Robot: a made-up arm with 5 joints.
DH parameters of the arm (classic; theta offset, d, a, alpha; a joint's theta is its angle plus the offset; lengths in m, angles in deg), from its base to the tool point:
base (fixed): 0 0.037 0 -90
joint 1: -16.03 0 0.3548 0
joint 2: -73.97 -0.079 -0.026 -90
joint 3: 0 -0.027 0.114 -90
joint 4: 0 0.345 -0.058 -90
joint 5: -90 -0.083 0.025 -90
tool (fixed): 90 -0.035 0 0
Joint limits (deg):
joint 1: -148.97..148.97
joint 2: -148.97..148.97
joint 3: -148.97..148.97
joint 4: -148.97..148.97
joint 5: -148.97..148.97
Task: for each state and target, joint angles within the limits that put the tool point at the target. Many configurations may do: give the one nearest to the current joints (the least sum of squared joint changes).
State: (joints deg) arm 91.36 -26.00 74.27 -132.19 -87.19
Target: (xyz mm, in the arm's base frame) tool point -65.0 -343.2 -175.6
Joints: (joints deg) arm 74.53 2.27 56.44 -133.43 -89.12
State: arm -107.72 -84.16 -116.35 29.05 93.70
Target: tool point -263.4 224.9 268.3
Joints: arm -83.07 -51.58 -121.64 26.75 93.64
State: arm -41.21 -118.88 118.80 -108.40 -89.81
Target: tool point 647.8 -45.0 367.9
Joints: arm -17.94 -115.02 110.93 -118.86 -81.75
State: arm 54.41 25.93 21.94 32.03 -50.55
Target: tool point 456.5 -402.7 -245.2
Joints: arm 50.72 31.16 -8.13 57.72 -34.76
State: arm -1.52 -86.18 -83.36 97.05 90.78
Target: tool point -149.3 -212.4 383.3
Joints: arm -34.20 -46.66 -44.83 88.74 82.10
